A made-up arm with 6 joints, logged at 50 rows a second.
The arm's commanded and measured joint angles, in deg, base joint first. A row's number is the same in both.
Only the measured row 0 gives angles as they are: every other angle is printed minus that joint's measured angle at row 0.
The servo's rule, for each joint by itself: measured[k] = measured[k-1] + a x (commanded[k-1-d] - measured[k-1]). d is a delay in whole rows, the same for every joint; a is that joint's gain. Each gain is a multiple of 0.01, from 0.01 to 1. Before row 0 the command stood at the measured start. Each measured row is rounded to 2 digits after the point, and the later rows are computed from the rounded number. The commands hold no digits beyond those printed.
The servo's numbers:
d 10
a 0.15 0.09 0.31 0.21 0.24 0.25
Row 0, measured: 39.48 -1.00 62.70 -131.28 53.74 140.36
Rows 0 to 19, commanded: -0.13 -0.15 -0.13 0.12 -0.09 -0.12; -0.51 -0.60 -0.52 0.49 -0.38 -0.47; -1.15 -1.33 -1.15 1.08 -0.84 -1.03; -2.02 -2.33 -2.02 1.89 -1.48 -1.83; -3.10 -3.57 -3.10 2.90 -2.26 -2.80; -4.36 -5.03 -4.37 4.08 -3.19 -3.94; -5.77 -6.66 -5.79 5.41 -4.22 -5.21; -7.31 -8.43 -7.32 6.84 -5.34 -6.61; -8.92 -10.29 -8.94 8.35 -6.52 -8.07; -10.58 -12.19 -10.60 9.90 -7.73 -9.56; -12.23 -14.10 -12.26 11.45 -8.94 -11.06; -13.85 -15.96 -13.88 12.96 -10.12 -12.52; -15.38 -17.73 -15.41 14.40 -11.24 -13.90; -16.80 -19.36 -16.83 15.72 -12.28 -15.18; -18.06 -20.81 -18.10 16.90 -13.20 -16.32; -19.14 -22.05 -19.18 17.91 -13.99 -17.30; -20.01 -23.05 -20.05 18.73 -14.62 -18.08; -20.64 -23.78 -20.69 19.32 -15.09 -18.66; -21.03 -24.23 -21.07 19.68 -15.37 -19.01; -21.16 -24.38 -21.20 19.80 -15.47 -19.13
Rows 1 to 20, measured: 0.00 0.00 0.00 0.00 0.00 0.00; 0.00 0.00 0.00 0.00 0.00 0.00; 0.00 0.00 0.00 0.00 0.00 0.00; 0.00 0.00 0.00 0.00 0.00 0.00; 0.00 0.00 0.00 0.00 0.00 0.00; 0.00 0.00 0.00 0.00 0.00 0.00; 0.00 0.00 0.00 0.00 0.00 0.00; 0.00 0.00 0.00 0.00 0.00 0.00; 0.00 0.00 0.00 0.00 0.00 0.00; 0.00 0.00 0.00 0.00 0.00 0.00; -0.02 -0.01 -0.04 0.03 -0.02 -0.03; -0.09 -0.06 -0.19 0.13 -0.11 -0.14; -0.25 -0.17 -0.49 0.33 -0.29 -0.36; -0.52 -0.36 -0.96 0.66 -0.58 -0.73; -0.91 -0.65 -1.62 1.13 -0.98 -1.25; -1.43 -1.04 -2.47 1.75 -1.51 -1.92; -2.08 -1.55 -3.50 2.52 -2.16 -2.74; -2.86 -2.17 -4.68 3.43 -2.92 -3.71; -3.77 -2.90 -6.00 4.46 -3.78 -4.80; -4.79 -3.74 -7.43 5.60 -4.73 -5.99
